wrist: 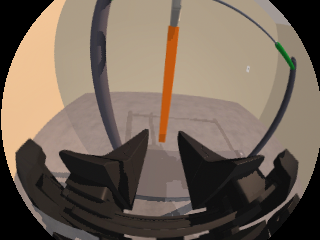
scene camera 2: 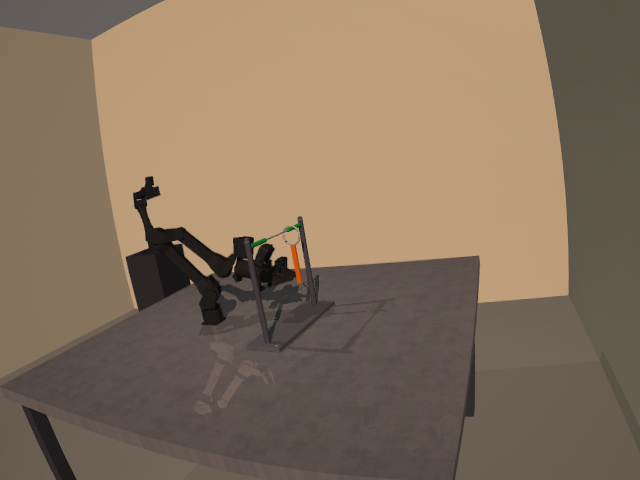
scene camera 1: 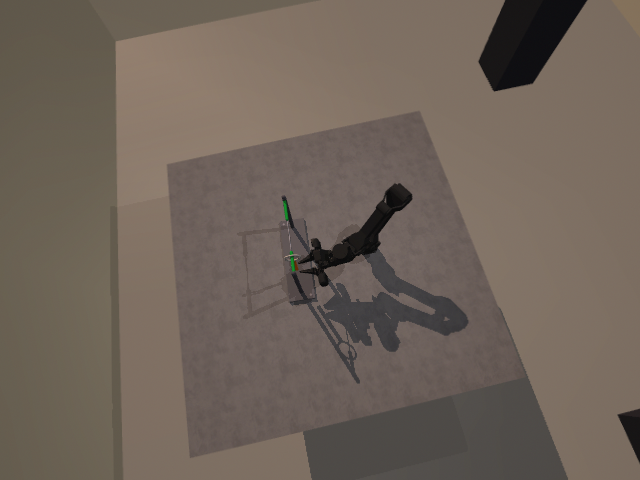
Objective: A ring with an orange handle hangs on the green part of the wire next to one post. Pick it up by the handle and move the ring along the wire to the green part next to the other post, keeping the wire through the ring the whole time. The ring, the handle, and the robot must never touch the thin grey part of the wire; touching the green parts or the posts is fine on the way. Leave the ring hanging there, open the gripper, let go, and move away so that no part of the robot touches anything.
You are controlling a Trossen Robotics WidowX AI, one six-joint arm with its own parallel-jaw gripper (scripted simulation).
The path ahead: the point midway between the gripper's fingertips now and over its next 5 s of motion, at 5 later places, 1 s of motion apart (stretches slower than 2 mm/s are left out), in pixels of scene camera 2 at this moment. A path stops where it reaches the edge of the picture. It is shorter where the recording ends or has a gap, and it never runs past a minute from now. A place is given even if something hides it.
My gripper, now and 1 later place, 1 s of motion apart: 295,276; 283,275
